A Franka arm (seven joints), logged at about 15 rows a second.
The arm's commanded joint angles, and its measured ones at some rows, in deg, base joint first. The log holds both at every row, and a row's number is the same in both.
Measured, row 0:
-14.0, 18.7, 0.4, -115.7, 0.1, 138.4, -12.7
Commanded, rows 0 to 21:
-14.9, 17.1, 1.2, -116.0, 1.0, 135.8, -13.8
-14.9, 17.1, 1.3, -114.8, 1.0, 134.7, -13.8
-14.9, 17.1, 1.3, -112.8, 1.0, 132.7, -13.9
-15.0, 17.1, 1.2, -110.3, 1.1, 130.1, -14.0
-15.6, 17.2, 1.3, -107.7, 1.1, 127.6, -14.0
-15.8, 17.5, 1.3, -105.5, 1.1, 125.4, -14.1
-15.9, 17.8, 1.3, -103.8, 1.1, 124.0, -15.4
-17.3, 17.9, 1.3, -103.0, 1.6, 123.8, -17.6
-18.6, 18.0, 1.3, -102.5, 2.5, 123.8, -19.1
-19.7, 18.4, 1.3, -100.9, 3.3, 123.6, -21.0
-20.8, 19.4, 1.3, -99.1, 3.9, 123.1, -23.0
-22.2, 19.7, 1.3, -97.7, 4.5, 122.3, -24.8
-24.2, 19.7, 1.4, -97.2, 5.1, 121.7, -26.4
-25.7, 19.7, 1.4, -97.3, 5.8, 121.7, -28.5
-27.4, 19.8, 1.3, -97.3, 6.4, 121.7, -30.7
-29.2, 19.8, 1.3, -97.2, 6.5, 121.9, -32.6
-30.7, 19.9, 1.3, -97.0, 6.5, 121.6, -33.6
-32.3, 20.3, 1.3, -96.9, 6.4, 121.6, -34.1
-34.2, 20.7, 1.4, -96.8, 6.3, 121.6, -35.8
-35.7, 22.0, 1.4, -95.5, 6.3, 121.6, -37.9
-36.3, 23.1, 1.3, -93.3, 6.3, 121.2, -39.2
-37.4, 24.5, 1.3, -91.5, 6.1, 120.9, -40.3
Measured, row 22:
-35.2, 20.6, 0.3, -97.2, 5.0, 123.1, -37.5
